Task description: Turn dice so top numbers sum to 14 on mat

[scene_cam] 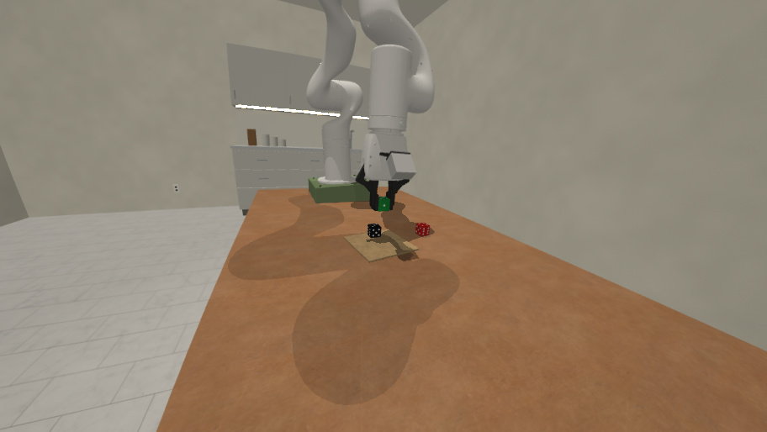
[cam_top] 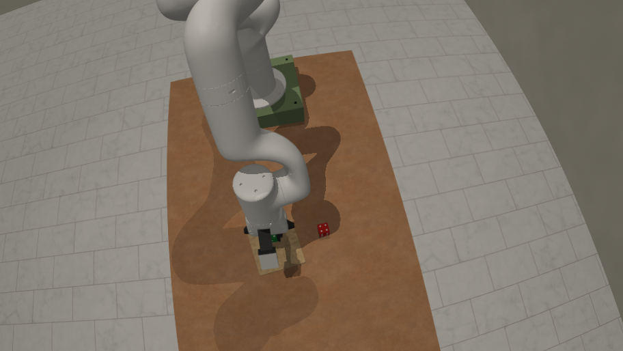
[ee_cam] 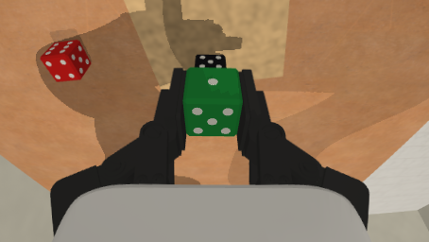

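The tan square mat is 110 mm below my hand. The rest, counted from my hand: black die: 90 mm below, 40 mm behind, 10 mm to the left; then green die: 10 mm below; then red die: 150 mm to the left, 100 mm below, 10 mm behind.
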